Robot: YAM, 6 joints.
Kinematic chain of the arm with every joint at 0, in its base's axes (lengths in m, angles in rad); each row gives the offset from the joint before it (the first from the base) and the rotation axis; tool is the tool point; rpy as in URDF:
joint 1: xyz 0 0 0.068 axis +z
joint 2: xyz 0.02 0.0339 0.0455 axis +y
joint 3: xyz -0.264 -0.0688 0 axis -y
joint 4: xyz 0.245 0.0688 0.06 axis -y
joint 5: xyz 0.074 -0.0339 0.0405 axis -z
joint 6: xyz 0.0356 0 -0.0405 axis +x
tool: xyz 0 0 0 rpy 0 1.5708 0
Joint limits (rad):
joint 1: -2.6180..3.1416
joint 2: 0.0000..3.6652
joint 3: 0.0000..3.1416
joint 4: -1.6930..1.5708
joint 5: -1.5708..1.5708
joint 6: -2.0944..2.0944
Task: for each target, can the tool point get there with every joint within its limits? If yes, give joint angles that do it. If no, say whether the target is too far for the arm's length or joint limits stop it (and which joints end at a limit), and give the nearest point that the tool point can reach.
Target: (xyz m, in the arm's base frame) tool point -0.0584 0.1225 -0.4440
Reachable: no: joint limits stop it (at a limit: joint 2) | nearest point -0.0671 0.1406 -0.3682 | short by 0.078 m
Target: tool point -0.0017 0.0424 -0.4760
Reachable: no: joint limits stop it (at a limit: joint 2) | nearest point -0.0040 0.0999 -0.3484 | short by 0.140 m
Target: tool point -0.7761 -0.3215 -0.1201
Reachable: no: too far | nearest point -0.5429 -0.2972 -0.0586 | short by 0.242 m
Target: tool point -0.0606 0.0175 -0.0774
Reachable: yes | joints 2.3517 2.8657 0.2935 0.4907 -1.0423 0.0651
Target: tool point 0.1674 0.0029 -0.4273
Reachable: no: joint limits stop it (at a limit: joint 2) | nearest point 0.1781 0.0031 -0.3734 | short by 0.055 m
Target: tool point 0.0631 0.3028 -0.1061
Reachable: yes | joints 1.4727 2.7414 0.9028 0.8984 1.1936 0.5027
